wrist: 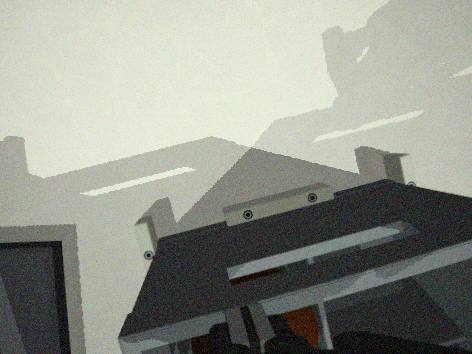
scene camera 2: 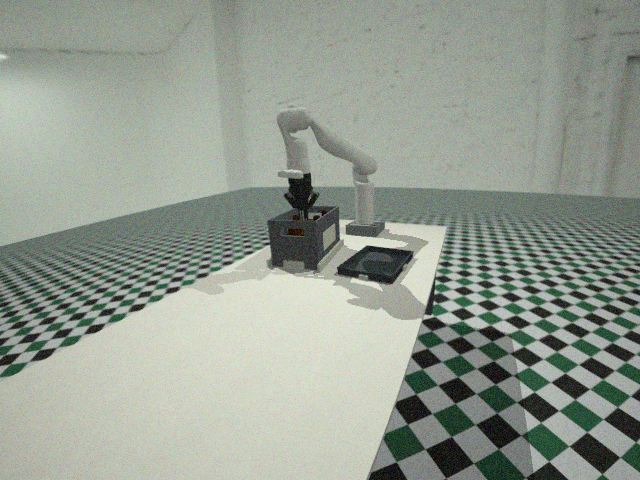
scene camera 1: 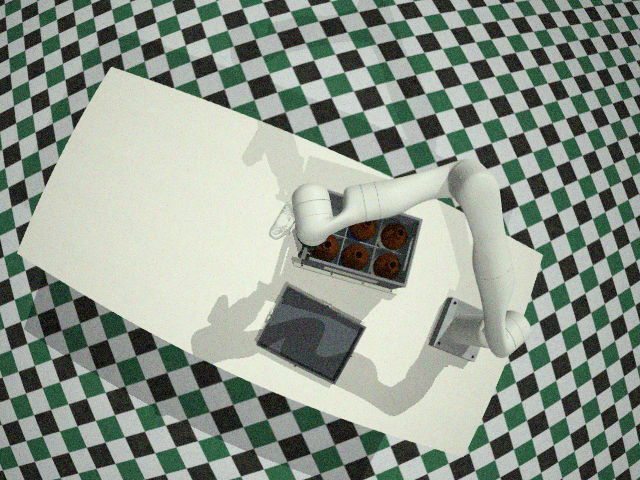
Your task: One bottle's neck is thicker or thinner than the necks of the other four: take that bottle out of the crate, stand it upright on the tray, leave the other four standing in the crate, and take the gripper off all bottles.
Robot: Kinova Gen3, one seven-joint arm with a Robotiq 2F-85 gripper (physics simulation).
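Pixels of known places: gripper, fingertip midpoint: [wrist: 246,331] [scene camera 2: 303,220]; arm's base, link origin: [scene camera 2: 365,223] [scene camera 1: 463,329].
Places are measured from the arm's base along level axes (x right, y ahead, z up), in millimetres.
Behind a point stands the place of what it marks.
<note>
The dark grey crate [scene camera 1: 351,277] {x 73, y 370, z -17 mm} [scene camera 2: 294,245] {x 163, y 514, z 41 mm} [wrist: 199,267] {x 107, y 515, z 60 mm} stands mid-table and holds several brown bottles, among them one at its left end [scene camera 1: 327,248] {x 116, y 464, z 118 mm}, one in the middle [scene camera 1: 354,256] {x 114, y 392, z 117 mm} and one at the right [scene camera 1: 394,235] {x 198, y 298, z 95 mm}. Neck widths are too small to compare. My gripper [scene camera 2: 301,213] {x 123, y 506, z 130 mm} [wrist: 246,331] {x 123, y 506, z 130 mm} is shut with nothing between the fingers. It points down at the crate's top over the left end cells. In the overhead view the wrist hides it. In the wrist view a brown bottle [wrist: 301,321] {x 151, y 475, z 73 mm} shows just behind the fingers. The dark tray [scene camera 1: 324,309] {x -33, y 419, z -40 mm} [scene camera 2: 366,277] {x -99, y 568, z -35 mm} lies empty beside the crate.
The robot base [scene camera 1: 456,329] {x -7, y 42, z 52 mm} [scene camera 2: 365,229] {x -15, y 76, z -13 mm} stands at the table's end behind the tray. The arm reaches over the crate's far side. The white table [scene camera 1: 175,190] {x 191, y 943, z -46 mm} [scene camera 2: 247,357] {x 76, y 990, z -45 mm} runs long to the left, with checkered floor around it.
</note>
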